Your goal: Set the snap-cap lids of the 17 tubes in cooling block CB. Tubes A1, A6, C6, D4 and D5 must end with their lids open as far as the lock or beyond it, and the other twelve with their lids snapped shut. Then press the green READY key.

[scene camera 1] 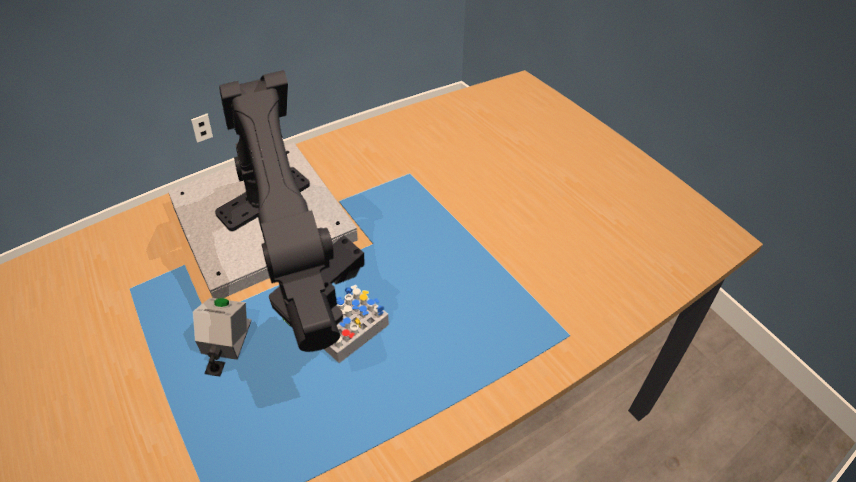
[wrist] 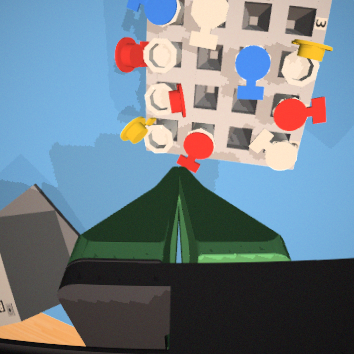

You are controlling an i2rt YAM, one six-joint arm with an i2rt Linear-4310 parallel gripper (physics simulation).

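Frame: origin at the arm's base, x down, y back, z left, level; metres.
Where they show: gripper, between the fingertips: (wrist: 178,177).
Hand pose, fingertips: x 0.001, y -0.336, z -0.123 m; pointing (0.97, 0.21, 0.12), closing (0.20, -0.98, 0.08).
Observation:
Each offset is from my fingertips to the top centre of the thing. Level surfaces: height alone.
The grey cooling block {dz +0.064, dx +0.012, dy -0.015 m} (scene camera 1: 363,344) (wrist: 227,154) holds tubes with red, blue, yellow and white lids. In the wrist view, my gripper (wrist: 178,177) is shut and empty, its green tips beside the near edge, close to the hinge tab of a red lid {dz +0.020, dx -0.006, dy -0.008 m} (wrist: 198,145) lying over its tube. At the near left corner a yellow lid {dz +0.023, dx -0.015, dy +0.018 m} (wrist: 134,130) is tilted open. Above it, one red lid {dz +0.039, dx -0.015, dy +0.003 m} (wrist: 177,100) stands upright and another red lid {dz +0.054, dx -0.015, dy +0.020 m} (wrist: 129,54) is swung outward. A yellow lid {dz +0.063, dx -0.015, dy -0.042 m} (wrist: 311,50) stands upright at the right. A blue lid {dz +0.056, dx -0.004, dy -0.024 m} (wrist: 252,63), red lid {dz +0.038, dx -0.004, dy -0.042 m} (wrist: 290,114) and white lid {dz +0.021, dx -0.004, dy -0.043 m} (wrist: 281,156) lie over their tubes.
A grey box {dz -0.108, dx -0.042, dy +0.121 m} (scene camera 1: 220,328) (wrist: 35,255) with the green READY key {dz -0.090, dx -0.032, dy +0.135 m} (scene camera 1: 221,302) stands left of the block on the blue mat {dx +0.042 m} (scene camera 1: 455,311). The arm hides part of the block in the scene view. The arm's base plate (scene camera 1: 206,239) lies at the back.

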